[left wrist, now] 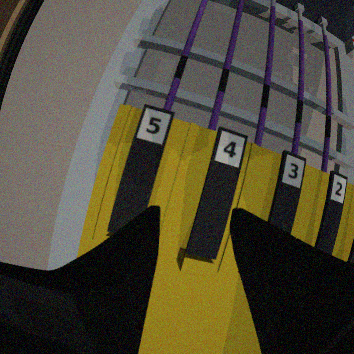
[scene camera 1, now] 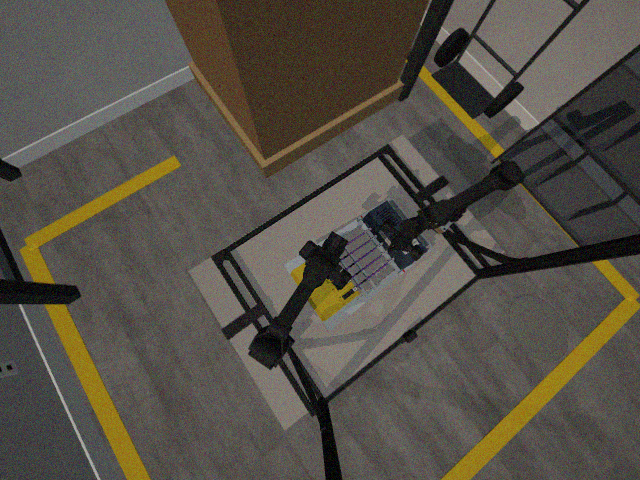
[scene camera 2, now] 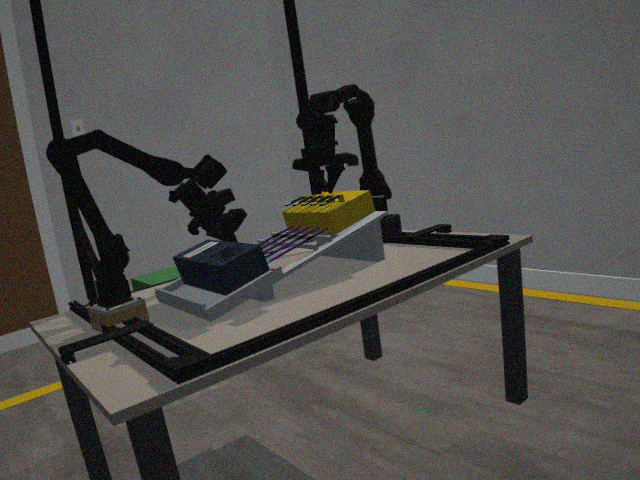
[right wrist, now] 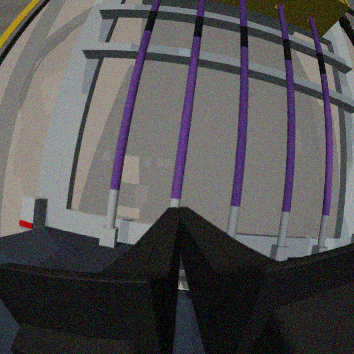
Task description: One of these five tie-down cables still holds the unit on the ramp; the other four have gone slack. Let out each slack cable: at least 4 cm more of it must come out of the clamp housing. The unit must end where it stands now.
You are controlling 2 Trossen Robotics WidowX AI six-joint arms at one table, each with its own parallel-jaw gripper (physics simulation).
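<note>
The yellow clamp housing [scene camera 1: 326, 308] [scene camera 2: 356, 212] [left wrist: 195, 310] sits high on the grey ramp [scene camera 2: 356, 245] [right wrist: 57, 150]. Black levers 5 [left wrist: 136, 182], 4 [left wrist: 212, 205], 3 [left wrist: 288, 200] and 2 [left wrist: 332, 215] show on it. Five purple cables [scene camera 2: 292, 241] [left wrist: 270, 55] [right wrist: 187, 115] with black marks run to the dark blue unit [scene camera 1: 381, 214] [scene camera 2: 222, 269] [right wrist: 70, 256]; which are slack I cannot tell. My left gripper [scene camera 2: 321, 191] [left wrist: 195, 216] is partly open and empty, its tips either side of lever 4 in view. My right gripper [right wrist: 177, 216] is shut and empty above the unit's cable end.
Two grey crossbars [left wrist: 200, 56] [right wrist: 210, 61] span the ramp near the cables. A green wedge-shaped object [scene camera 2: 155, 277] lies behind the unit. A black rail frame [scene camera 1: 305, 201] [scene camera 2: 330, 314] surrounds the work area on the table. A red mark [right wrist: 26, 224] shows beside the unit.
</note>
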